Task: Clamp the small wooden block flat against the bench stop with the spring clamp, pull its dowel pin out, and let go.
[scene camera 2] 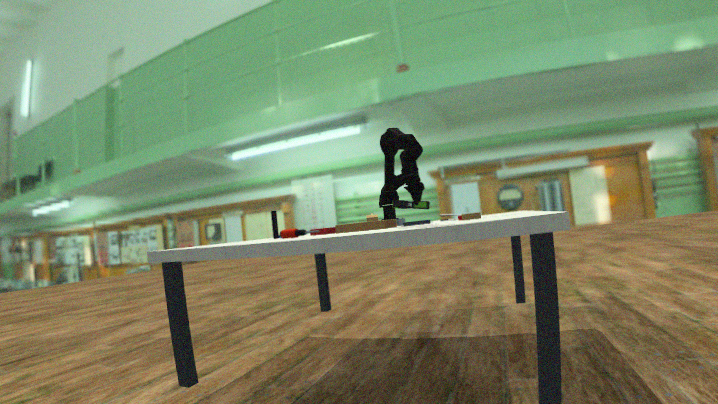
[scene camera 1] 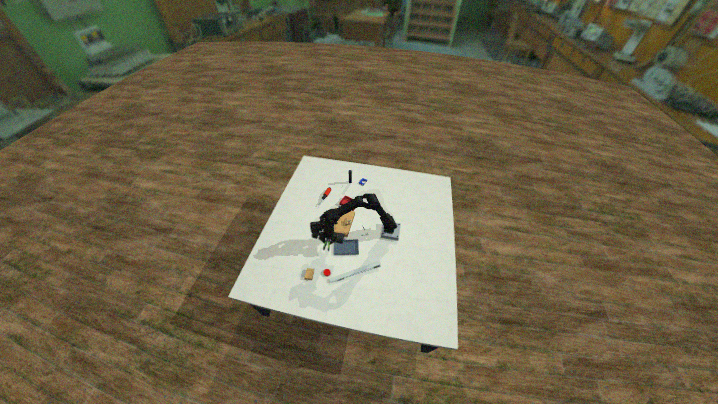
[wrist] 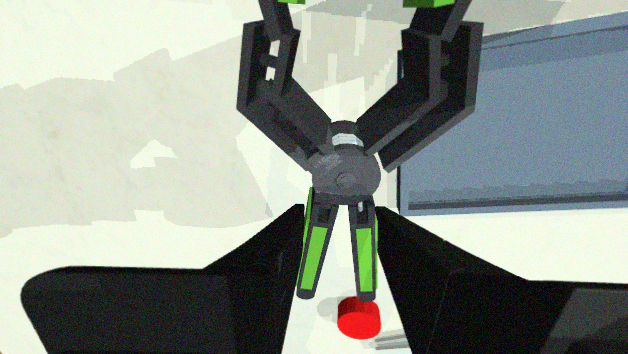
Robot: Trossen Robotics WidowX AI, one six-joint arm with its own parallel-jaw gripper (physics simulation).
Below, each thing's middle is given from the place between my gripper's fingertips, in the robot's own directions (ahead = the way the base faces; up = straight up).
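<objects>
Spring clamp [wrist: 441, 54]: my hand 1 cm short of it, 1 cm below it, 2 cm to the left of it. Red knob [wrist: 360, 320]: from my hand, 5 cm behind, 6 cm below, 16 cm to the left.
</objects>
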